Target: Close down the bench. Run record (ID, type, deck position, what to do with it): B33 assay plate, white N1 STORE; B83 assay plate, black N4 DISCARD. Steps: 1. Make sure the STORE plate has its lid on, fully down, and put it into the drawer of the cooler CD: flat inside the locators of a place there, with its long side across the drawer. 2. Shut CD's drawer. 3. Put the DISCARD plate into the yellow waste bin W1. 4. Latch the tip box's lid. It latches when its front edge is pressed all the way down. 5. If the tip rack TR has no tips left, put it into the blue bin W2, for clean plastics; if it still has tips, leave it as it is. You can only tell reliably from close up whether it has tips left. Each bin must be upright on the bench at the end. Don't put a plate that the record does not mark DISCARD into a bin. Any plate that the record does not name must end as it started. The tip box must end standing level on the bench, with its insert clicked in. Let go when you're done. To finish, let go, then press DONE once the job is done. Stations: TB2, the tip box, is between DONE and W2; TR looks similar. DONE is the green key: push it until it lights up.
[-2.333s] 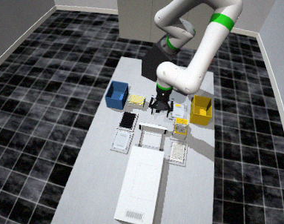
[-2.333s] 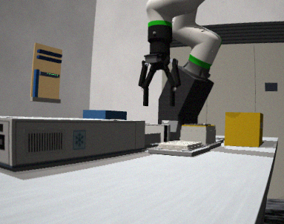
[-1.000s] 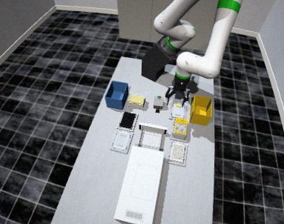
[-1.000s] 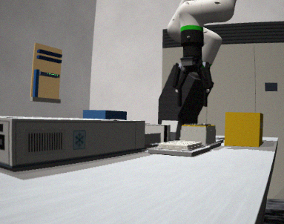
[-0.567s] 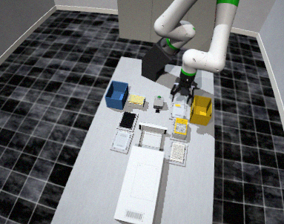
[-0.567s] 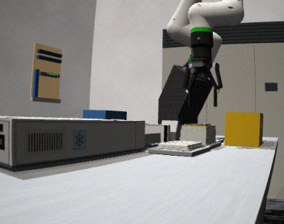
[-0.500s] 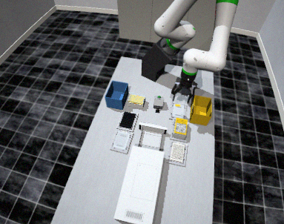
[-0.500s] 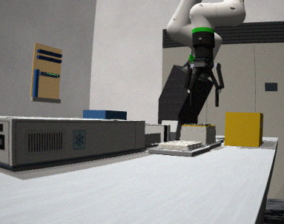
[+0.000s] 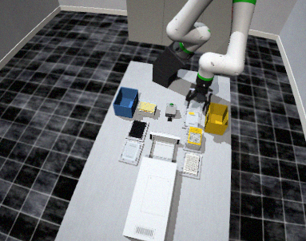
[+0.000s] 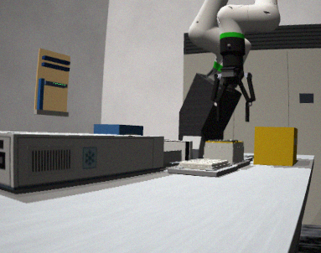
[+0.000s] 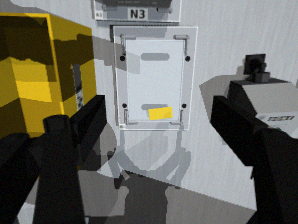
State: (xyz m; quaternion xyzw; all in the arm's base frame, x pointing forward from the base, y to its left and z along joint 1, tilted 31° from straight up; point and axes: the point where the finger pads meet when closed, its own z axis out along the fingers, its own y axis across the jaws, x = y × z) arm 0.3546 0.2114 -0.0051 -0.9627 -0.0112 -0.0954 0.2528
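Now: the clear plate lid 140 mm below my hand. Also, from my hand: green done key: 50 mm behind, 170 mm to the right, 100 mm below; yellow-topped tip holder: 160 mm ahead, 30 mm to the left, 110 mm below; yellow bin W1: 20 mm behind, 160 mm to the left, 120 mm below.
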